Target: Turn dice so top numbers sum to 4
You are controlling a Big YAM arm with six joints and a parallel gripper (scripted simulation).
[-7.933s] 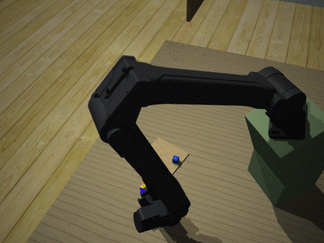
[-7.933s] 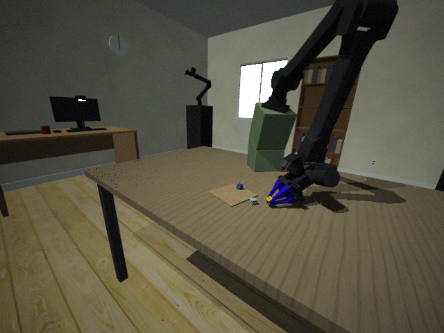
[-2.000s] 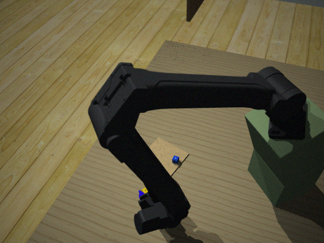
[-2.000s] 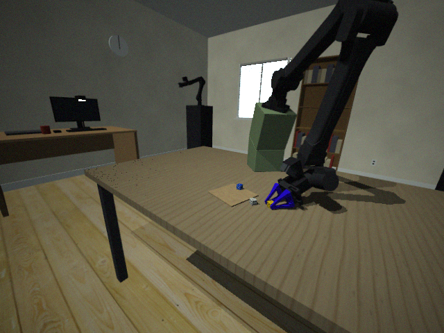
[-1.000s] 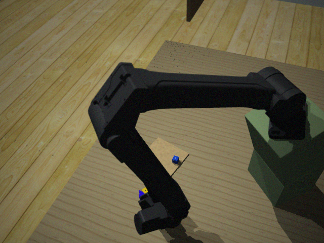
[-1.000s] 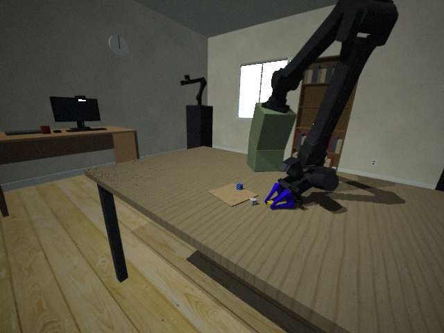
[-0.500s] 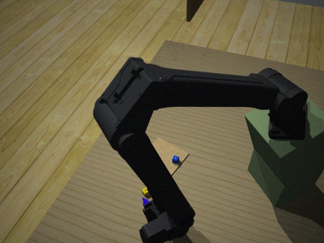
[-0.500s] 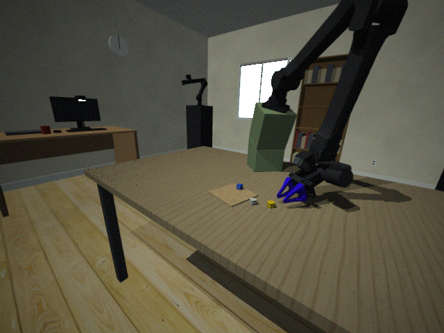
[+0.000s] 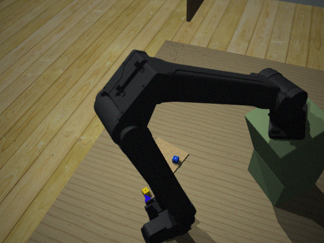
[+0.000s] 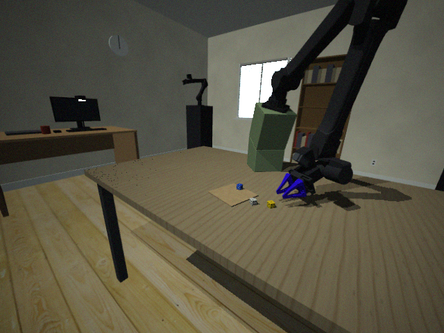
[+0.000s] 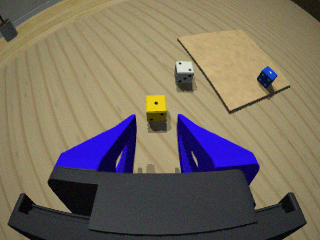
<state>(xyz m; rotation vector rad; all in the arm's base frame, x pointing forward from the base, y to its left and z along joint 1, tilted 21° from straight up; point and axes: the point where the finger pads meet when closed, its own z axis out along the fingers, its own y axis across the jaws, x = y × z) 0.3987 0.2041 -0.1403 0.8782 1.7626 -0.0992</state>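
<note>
Now: hand 30 mm short of the yellow die, 20 mm to the left of it and 40 mm above it. Round my hand: tan mat (30 mm ahead, 180 mm to the right, 40 mm below); blue die (30 mm behind, 180 mm to the right, 30 mm below); white die (50 mm ahead, 80 mm to the right, 40 mm below).
</note>
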